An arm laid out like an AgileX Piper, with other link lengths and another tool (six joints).
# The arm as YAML. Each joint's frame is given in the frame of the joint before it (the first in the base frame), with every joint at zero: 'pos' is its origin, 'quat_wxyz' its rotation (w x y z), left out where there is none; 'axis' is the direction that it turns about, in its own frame. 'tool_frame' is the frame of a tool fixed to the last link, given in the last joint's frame.
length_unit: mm
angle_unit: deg
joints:
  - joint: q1
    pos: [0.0, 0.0, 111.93]
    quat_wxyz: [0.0, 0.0, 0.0, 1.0]
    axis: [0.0, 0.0, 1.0]
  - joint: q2
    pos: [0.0, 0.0, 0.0]
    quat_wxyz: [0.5, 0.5, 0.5, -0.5]
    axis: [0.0, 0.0, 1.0]
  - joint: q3
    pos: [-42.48, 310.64, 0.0]
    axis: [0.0, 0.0, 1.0]
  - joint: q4
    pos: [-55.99, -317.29, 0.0]
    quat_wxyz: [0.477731, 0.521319, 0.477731, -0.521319]
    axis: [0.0, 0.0, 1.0]
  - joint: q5
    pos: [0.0, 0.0, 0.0]
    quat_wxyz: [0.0, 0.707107, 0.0, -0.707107]
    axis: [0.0, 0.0, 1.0]
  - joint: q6
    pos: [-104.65, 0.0, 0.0]
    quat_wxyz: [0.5, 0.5, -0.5, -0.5]
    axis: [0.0, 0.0, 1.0]
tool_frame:
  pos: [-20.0, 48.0, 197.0]
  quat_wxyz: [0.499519, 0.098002, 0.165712, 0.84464]
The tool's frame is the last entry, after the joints.
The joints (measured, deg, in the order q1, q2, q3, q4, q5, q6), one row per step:
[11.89 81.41 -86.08 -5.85 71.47 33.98]
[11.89 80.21 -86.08 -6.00 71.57 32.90]
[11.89 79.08 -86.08 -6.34 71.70 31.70]
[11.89 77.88 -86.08 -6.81 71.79 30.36]
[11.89 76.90 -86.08 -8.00 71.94 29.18]
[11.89 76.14 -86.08 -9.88 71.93 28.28]
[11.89 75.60 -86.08 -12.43 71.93 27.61]
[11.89 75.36 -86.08 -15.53 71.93 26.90]
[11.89 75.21 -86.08 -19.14 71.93 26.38]
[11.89 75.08 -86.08 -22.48 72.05 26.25]
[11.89 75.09 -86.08 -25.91 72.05 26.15]
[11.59 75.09 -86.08 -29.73 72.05 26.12]
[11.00 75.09 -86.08 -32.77 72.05 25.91]
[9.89 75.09 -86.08 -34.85 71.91 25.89]
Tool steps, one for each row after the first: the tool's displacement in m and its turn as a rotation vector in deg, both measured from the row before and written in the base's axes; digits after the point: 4 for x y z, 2 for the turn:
[-0.0040 -0.0008 0.0095 -0.44 -1.11 0.90]
[-0.0040 -0.0017 0.0087 -0.72 -1.05 0.95]
[-0.0042 -0.0022 0.0092 -0.92 -1.18 1.03]
[-0.0031 -0.0057 0.0072 -1.59 -1.04 0.69]
[-0.0011 -0.0089 0.0062 -2.12 -1.10 0.28]
[0.0001 -0.0121 0.0050 -2.68 -0.99 -0.12]
[0.0014 -0.0144 0.0034 -3.29 -0.77 -0.26]
[0.0019 -0.0168 0.0039 -3.68 -0.78 -0.57]
[0.0012 -0.0158 0.0043 -3.21 -0.65 -0.86]
[0.0019 -0.0157 0.0045 -3.29 -0.64 -0.87]
[0.0017 -0.0197 0.0063 -3.61 -0.74 -1.33]
[0.0007 -0.0182 0.0056 -2.99 -0.49 -1.28]
[0.0002 -0.0179 0.0048 -1.98 -0.47 -1.59]

